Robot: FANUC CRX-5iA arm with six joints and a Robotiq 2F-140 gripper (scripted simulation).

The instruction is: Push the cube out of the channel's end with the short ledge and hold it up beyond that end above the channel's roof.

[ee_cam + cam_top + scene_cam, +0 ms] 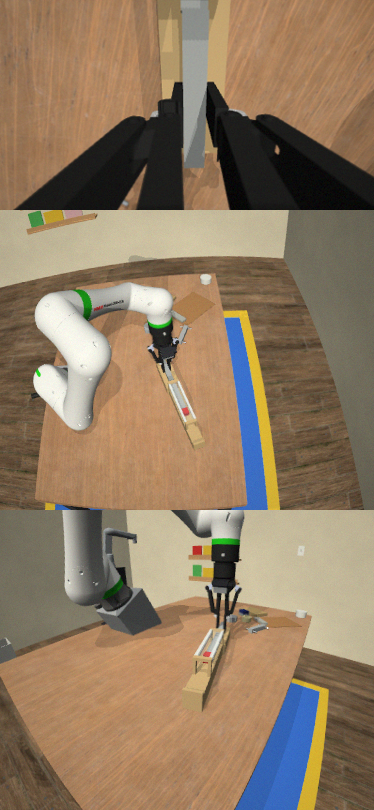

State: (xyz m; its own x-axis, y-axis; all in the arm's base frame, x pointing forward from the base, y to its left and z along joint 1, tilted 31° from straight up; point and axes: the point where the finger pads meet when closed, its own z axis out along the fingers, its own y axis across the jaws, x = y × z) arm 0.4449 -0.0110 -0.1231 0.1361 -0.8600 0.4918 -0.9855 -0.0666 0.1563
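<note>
My gripper is now 20 cm to the left of the channel, 3 cm short of it and 3 cm above it. Also, from my hand: grey push rod (3 cm below); grey hexagonal block (30 cm to the left, 7 cm below, 3 cm behind); red cube (23 cm to the right, 3 cm below, 3 cm ahead).
</note>
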